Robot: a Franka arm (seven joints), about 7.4 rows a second.
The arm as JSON. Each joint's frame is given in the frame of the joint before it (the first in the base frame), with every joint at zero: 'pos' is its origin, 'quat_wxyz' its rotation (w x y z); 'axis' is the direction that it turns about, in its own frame. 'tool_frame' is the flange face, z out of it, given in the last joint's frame.
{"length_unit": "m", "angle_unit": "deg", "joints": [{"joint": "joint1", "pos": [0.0, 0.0, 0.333], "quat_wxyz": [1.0, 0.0, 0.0, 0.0], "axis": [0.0, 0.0, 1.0]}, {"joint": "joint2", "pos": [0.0, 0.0, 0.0], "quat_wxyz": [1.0, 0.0, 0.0, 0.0], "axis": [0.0, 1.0, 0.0]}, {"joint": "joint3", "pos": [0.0, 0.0, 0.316], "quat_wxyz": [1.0, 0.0, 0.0, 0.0], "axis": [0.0, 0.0, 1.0]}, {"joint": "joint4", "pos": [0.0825, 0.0, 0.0], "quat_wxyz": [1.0, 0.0, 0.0, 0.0], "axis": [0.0, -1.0, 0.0]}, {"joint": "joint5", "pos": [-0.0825, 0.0, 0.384], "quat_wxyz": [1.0, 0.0, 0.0, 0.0], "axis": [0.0, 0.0, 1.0]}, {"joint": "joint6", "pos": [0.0, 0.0, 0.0], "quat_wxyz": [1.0, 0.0, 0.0, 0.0], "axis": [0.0, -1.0, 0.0]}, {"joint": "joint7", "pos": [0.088, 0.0, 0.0], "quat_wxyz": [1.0, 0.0, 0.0, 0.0], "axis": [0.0, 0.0, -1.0]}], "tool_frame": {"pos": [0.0, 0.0, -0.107], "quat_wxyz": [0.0, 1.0, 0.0, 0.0]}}
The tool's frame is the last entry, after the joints.
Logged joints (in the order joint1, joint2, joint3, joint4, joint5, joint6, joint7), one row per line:
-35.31, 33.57, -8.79, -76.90, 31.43, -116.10, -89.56
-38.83, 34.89, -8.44, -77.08, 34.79, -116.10, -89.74
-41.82, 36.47, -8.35, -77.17, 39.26, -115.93, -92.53
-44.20, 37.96, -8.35, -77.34, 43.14, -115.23, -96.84
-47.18, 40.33, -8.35, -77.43, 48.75, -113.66, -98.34
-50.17, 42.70, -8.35, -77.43, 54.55, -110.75, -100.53
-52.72, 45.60, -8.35, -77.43, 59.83, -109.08, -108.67
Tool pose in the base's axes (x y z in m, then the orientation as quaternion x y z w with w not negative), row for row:
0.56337, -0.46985, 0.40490, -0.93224, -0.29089, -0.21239, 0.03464
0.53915, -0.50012, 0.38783, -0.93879, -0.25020, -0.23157, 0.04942
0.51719, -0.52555, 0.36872, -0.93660, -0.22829, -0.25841, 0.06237
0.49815, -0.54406, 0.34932, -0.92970, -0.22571, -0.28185, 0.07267
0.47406, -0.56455, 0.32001, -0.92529, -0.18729, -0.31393, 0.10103
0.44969, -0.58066, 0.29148, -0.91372, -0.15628, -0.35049, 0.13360
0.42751, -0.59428, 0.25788, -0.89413, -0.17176, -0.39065, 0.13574
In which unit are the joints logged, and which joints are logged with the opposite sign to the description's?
The joints are logged in degrees. Opposite sign: joint6.
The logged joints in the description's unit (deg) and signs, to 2 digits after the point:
-35.31, 33.57, -8.79, -76.90, 31.43, 116.10, -89.56
-38.83, 34.89, -8.44, -77.08, 34.79, 116.10, -89.74
-41.82, 36.47, -8.35, -77.17, 39.26, 115.93, -92.53
-44.20, 37.96, -8.35, -77.34, 43.14, 115.23, -96.84
-47.18, 40.33, -8.35, -77.43, 48.75, 113.66, -98.34
-50.17, 42.70, -8.35, -77.43, 54.55, 110.75, -100.53
-52.72, 45.60, -8.35, -77.43, 59.83, 109.08, -108.67

